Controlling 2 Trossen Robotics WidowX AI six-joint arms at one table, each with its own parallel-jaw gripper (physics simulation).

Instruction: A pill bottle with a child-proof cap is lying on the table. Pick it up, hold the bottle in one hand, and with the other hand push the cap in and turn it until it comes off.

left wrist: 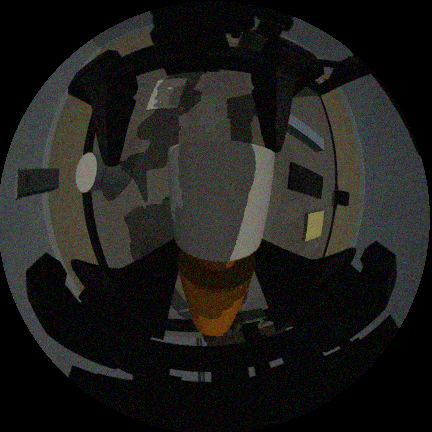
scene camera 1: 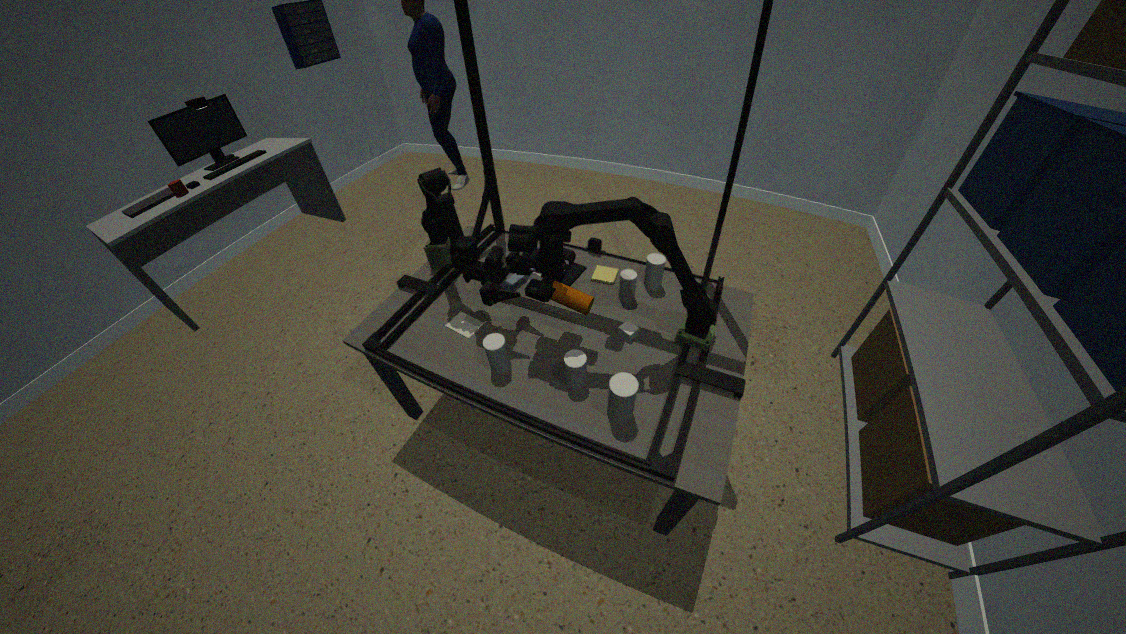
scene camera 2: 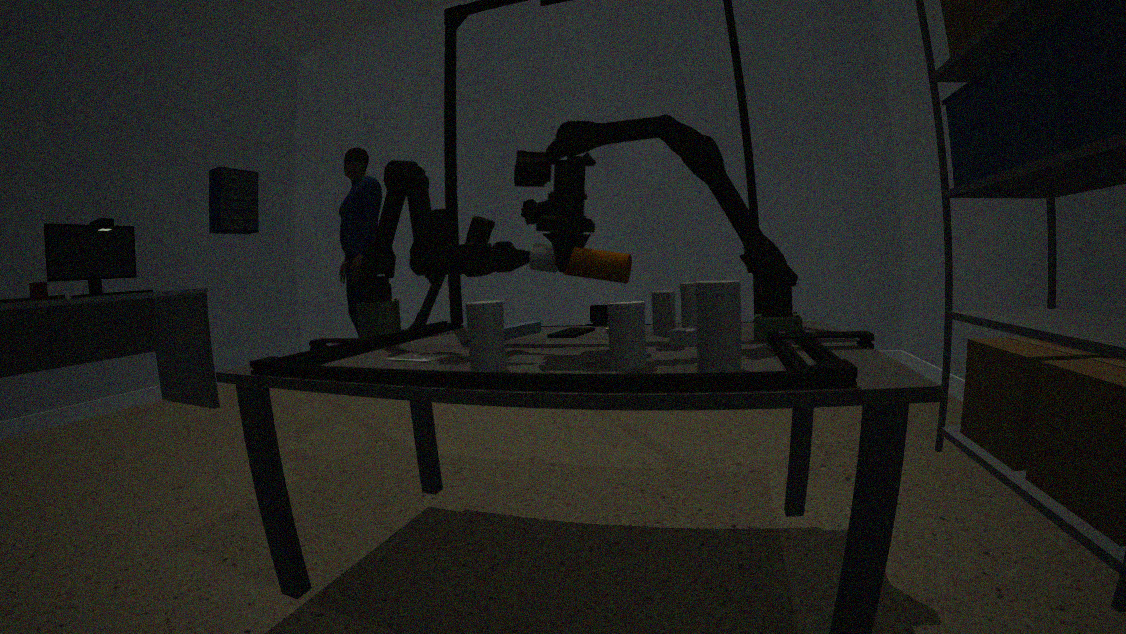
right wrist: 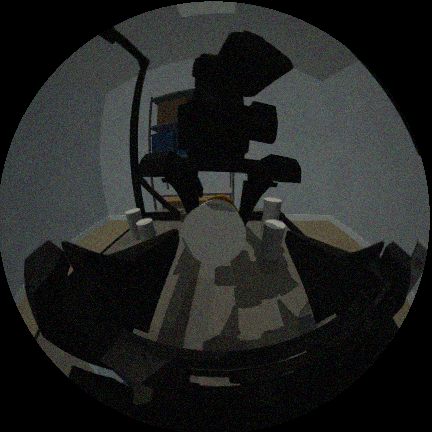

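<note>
An orange pill bottle (scene camera 1: pixel 574 297) (scene camera 2: pixel 600 264) (left wrist: pixel 214 300) with a white cap (scene camera 2: pixel 542 258) (left wrist: pixel 217 201) (right wrist: pixel 213 233) is held level above the table (scene camera 1: pixel 708 462). My left gripper (scene camera 1: pixel 549 279) (scene camera 2: pixel 569 250) (left wrist: pixel 214 240) reaches down from above and is shut on the bottle's body just behind the cap. My right gripper (scene camera 1: pixel 507 286) (scene camera 2: pixel 522 257) (right wrist: pixel 234 235) is open and faces the cap head-on from the left. Its two fingers also show in the left wrist view, standing wide on either side of the cap's outer end.
Several white-topped cylinders (scene camera 1: pixel 494 342) (scene camera 1: pixel 574 359) (scene camera 1: pixel 624 385) (scene camera 1: pixel 629 274) (scene camera 1: pixel 656 259) stand on the table under and around the bottle. A yellow note (scene camera 1: pixel 605 273) (left wrist: pixel 314 225) and a pale sheet (scene camera 1: pixel 464 325) lie flat. Frame posts rise at the back. A person (scene camera 1: pixel 431 69) stands behind.
</note>
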